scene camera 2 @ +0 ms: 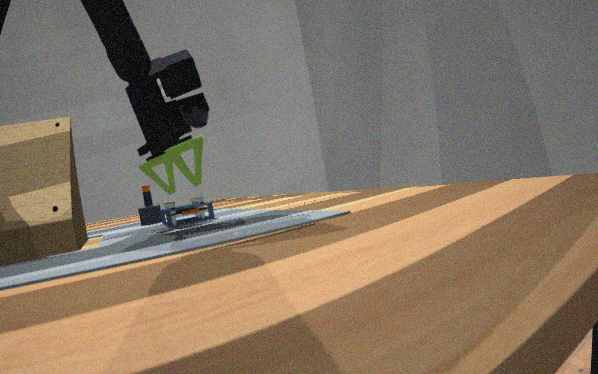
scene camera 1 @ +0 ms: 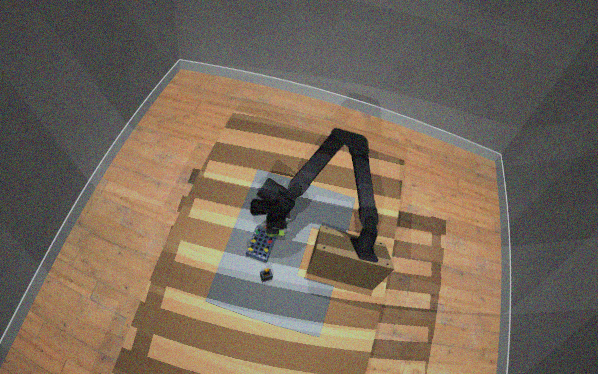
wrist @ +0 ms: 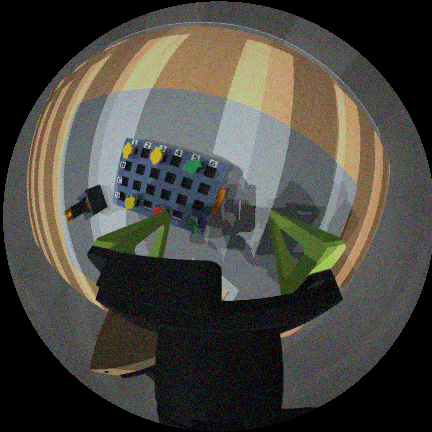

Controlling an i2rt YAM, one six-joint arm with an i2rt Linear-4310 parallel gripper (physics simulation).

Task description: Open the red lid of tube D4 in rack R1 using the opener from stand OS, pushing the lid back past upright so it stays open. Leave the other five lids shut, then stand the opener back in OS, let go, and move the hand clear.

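Places are measured from the arm's base along level axes (x ahead, y left, z up), in millimetres.
Pixels of known places: gripper, fingertip midpoint: [scene camera 2: 184,189] [scene camera 1: 268,224] [wrist: 218,215]; arm's base at its link origin: [scene camera 1: 363,250] [wrist: 152,366].
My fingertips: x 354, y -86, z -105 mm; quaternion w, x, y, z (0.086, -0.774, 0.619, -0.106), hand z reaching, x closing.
Observation:
Ahead of a thing's pixels: the offset from my fingertips to its middle. "spot": to the spot under its first point. Level surfaces: height alone.
Rack R1 {dx +13, dy +63, dz -40 mm} [scene camera 1: 257,256] [scene camera 2: 210,210] [wrist: 160,184] is a blue grid lying flat on the mat. The red lid {dx -17, dy +62, dz -19 mm} [scene camera 1: 270,242] [wrist: 158,211] of tube D4 looks shut and is partly covered by a finger in the wrist view. Yellow and green lids also look shut. The opener {dx -30, dy +195, dz -15 mm} [scene camera 1: 267,270] [scene camera 2: 146,196] [wrist: 75,212], dark with an orange end, stands upright in the black stand OS {dx -30, dy +195, dz -41 mm} [scene camera 1: 266,277] [scene camera 2: 149,216] [wrist: 97,200], beside the rack's column 1 end. My gripper [scene camera 1: 275,233] [scene camera 2: 183,188] [wrist: 218,215] is open and empty, with its green fingers above the rack's column 6 end.
A grey striped mat {dz -61 mm} [scene camera 1: 270,300] [wrist: 190,105] lies under the rack and stand. A large wooden block [scene camera 1: 345,265] [scene camera 2: 35,175] [wrist: 122,345] stands at the arm's base. An orange piece {spot: dx +5, dy -2, dz -37 mm} [wrist: 219,200] is on the rack's column 6 end.

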